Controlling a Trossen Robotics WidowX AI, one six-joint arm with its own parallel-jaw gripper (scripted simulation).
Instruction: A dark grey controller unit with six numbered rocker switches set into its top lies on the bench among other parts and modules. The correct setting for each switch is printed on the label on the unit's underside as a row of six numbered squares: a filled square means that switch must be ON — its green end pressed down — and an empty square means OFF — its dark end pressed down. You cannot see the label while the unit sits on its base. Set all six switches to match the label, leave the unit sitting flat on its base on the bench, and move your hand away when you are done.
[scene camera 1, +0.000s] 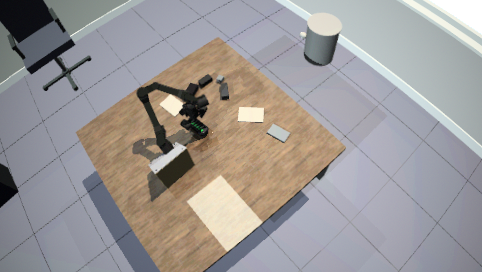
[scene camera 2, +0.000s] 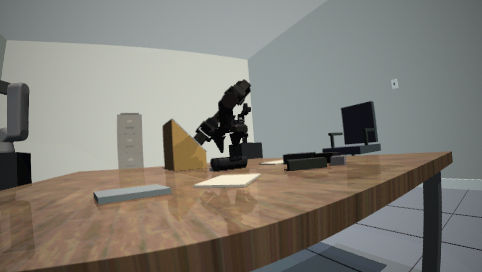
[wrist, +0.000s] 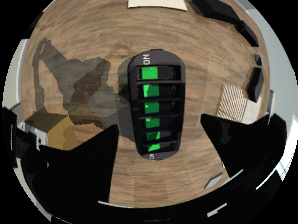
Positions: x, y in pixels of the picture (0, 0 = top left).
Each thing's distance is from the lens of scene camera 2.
gripper (scene camera 2: 228, 152): 0.84 m
grey slab (scene camera 2: 115, 195): 0.36 m
